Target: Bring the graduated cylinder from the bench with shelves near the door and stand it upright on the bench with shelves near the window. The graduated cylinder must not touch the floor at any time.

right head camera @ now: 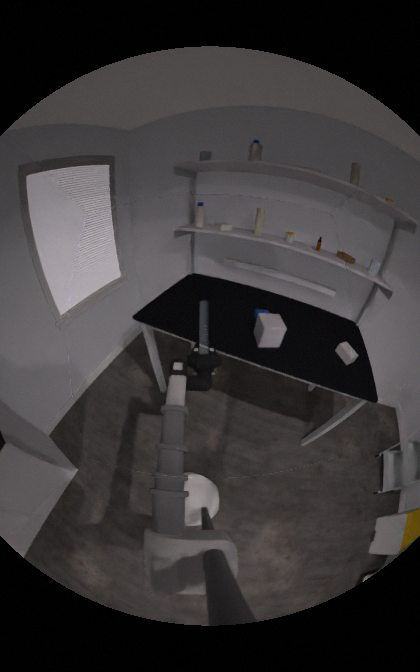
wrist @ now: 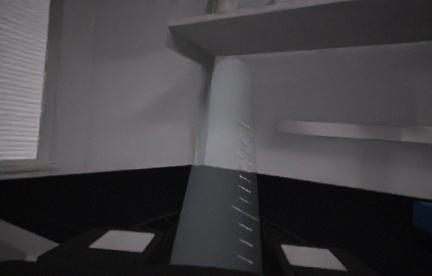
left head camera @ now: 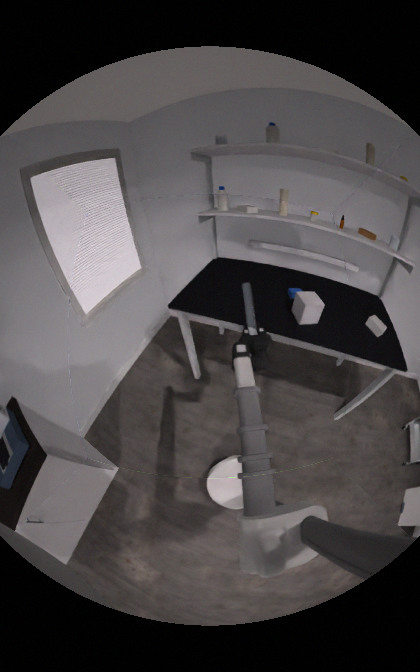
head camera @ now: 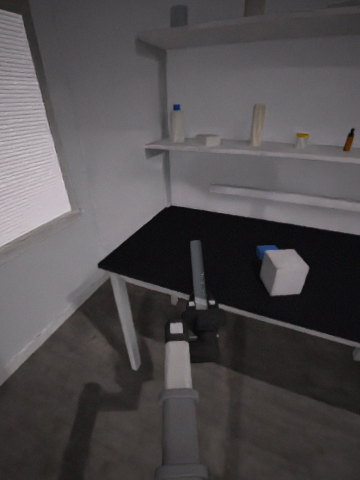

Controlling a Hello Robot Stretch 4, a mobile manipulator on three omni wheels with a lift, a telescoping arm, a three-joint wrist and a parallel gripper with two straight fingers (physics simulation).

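Places are measured from the robot's base along level axes (x ahead, y left, z up), in metres.
Where they show: gripper, between the fingertips: (wrist: 218, 233) (head camera: 199, 292).
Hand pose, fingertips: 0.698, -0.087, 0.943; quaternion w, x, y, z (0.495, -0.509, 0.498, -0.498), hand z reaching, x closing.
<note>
Each offset is from my fingertips to the top centre of the thing, as dx, dy, dz. "*": to the spot under its first point. Level surfaces: height alone.
The graduated cylinder (head camera: 198, 270) (left head camera: 248, 305) (right head camera: 203, 320) (wrist: 227, 150) is long, clear and grey, with white marks. My gripper (head camera: 201, 303) (left head camera: 253, 331) (right head camera: 204, 350) (wrist: 218, 233) is shut on its near end, with one finger on each side. The cylinder points away from the gripper, over the bench's front left part in the head view; its height above the top is hard to tell. The bench with shelves near the window (head camera: 225, 235) (left head camera: 215, 280) (right head camera: 175, 300) (wrist: 125, 192) has a black top and white legs. The gripper is at its front edge. The bench near the door does not show.
A white box @(+0.084, -0.336, +0.073) (head camera: 284, 272) (left head camera: 307, 307) (right head camera: 270, 330) and a blue block @(* +0.139, -0.280, +0.075) (head camera: 266, 250) stand right of the cylinder. A smaller white box (left head camera: 376, 325) (right head camera: 346, 352) lies further right. The lower shelf @(dz +0.400) (head camera: 230, 146) above the bench holds several bottles and containers. The window @(* +0.937, +0.933, +0.468) (head camera: 30, 130) is at left.
</note>
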